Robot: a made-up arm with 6 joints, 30 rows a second.
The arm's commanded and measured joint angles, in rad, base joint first. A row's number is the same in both.
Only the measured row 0 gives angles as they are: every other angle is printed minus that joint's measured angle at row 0.
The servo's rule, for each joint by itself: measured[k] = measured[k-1] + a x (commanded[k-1-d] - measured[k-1]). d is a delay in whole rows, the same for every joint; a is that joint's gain. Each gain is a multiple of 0.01, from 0.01 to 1. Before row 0 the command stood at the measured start. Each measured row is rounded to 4 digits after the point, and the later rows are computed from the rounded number. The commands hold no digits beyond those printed.
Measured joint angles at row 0:
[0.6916 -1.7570 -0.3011 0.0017 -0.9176 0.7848]
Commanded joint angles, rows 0 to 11:
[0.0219 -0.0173 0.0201 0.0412 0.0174 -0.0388]
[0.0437 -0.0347 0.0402 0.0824 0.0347 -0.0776]
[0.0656 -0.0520 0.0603 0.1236 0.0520 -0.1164]
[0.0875 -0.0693 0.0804 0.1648 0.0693 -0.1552]
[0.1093 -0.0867 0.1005 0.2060 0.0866 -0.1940]
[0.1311 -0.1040 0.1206 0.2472 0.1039 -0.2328]
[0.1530 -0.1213 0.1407 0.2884 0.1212 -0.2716]
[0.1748 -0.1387 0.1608 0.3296 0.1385 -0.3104]
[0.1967 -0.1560 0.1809 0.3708 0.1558 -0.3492]
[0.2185 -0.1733 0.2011 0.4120 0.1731 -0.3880]
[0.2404 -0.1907 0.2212 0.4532 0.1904 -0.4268]
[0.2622 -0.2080 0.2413 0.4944 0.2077 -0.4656]
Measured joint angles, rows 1 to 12:
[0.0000 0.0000 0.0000 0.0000 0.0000 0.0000]
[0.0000 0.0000 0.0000 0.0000 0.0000 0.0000]
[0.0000 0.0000 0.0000 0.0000 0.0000 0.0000]
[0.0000 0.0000 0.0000 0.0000 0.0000 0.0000]
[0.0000 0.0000 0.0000 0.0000 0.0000 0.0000]
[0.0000 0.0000 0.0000 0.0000 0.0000 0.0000]
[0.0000 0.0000 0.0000 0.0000 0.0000 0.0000]
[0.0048 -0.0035 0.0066 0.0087 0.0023 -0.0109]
[0.0134 -0.0097 0.0177 0.0242 0.0065 -0.0296]
[0.0249 -0.0182 0.0318 0.0451 0.0124 -0.0539]
[0.0387 -0.0284 0.0478 0.0702 0.0198 -0.0823]
[0.0542 -0.0401 0.0652 0.0987 0.0285 -0.1136]
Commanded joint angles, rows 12 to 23:
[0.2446 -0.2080 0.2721 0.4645 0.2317 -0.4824]
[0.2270 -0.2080 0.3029 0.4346 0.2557 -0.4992]
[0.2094 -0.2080 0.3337 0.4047 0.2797 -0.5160]
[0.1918 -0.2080 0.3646 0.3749 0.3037 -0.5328]
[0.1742 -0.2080 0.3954 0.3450 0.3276 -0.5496]
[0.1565 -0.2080 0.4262 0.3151 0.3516 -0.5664]
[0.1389 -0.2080 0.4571 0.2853 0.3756 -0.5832]
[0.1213 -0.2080 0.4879 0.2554 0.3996 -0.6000]
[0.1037 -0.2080 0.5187 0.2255 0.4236 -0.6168]
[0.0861 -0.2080 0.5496 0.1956 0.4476 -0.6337]
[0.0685 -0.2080 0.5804 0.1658 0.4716 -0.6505]
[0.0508 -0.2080 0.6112 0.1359 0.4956 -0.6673]
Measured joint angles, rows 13 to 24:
[0.0711 -0.0529 0.0835 0.1299 0.0383 -0.1470]
[0.0891 -0.0666 0.1024 0.1632 0.0491 -0.1819]
[0.1080 -0.0810 0.1217 0.1981 0.0607 -0.2179]
[0.1275 -0.0960 0.1412 0.2344 0.0731 -0.2547]
[0.1475 -0.1115 0.1610 0.2717 0.0861 -0.2920]
[0.1679 -0.1273 0.1809 0.3098 0.0997 -0.3297]
[0.1886 -0.1434 0.2008 0.3486 0.1137 -0.3678]
[0.2009 -0.1563 0.2243 0.3729 0.1290 -0.3999]
[0.2066 -0.1666 0.2502 0.3859 0.1455 -0.4277]
[0.2072 -0.1749 0.2778 0.3898 0.1629 -0.4524]
[0.2038 -0.1815 0.3064 0.3867 0.1812 -0.4749]
[0.1973 -0.1868 0.3358 0.3779 0.2002 -0.4958]

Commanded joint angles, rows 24 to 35:
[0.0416 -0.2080 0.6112 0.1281 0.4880 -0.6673]
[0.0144 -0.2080 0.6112 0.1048 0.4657 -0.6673]
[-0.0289 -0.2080 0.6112 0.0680 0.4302 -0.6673]
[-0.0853 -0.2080 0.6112 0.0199 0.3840 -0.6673]
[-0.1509 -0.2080 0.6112 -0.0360 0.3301 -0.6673]
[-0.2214 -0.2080 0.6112 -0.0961 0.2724 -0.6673]
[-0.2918 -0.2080 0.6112 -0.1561 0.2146 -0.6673]
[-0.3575 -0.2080 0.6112 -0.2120 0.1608 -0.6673]
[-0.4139 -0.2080 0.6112 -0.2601 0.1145 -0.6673]
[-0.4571 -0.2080 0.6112 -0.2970 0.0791 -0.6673]
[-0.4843 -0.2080 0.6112 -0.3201 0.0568 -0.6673]
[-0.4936 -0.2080 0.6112 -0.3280 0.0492 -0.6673]
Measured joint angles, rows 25 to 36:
[0.1883 -0.1910 0.3656 0.3647 0.2199 -0.5156]
[0.1774 -0.1944 0.3958 0.3480 0.2401 -0.5345]
[0.1651 -0.1971 0.4262 0.3286 0.2608 -0.5528]
[0.1516 -0.1993 0.4567 0.3069 0.2820 -0.5707]
[0.1372 -0.2010 0.4874 0.2835 0.3035 -0.5883]
[0.1221 -0.2024 0.5181 0.2588 0.3254 -0.6057]
[0.1064 -0.2035 0.5488 0.2330 0.3475 -0.6229]
[0.0921 -0.2044 0.5694 0.2110 0.3658 -0.6353]
[0.0750 -0.2051 0.5832 0.1887 0.3788 -0.6443]
[0.0521 -0.2057 0.5924 0.1634 0.3855 -0.6507]
[0.0219 -0.2062 0.5986 0.1333 0.3853 -0.6553]
[-0.0161 -0.2066 0.6028 0.0977 0.3781 -0.6587]

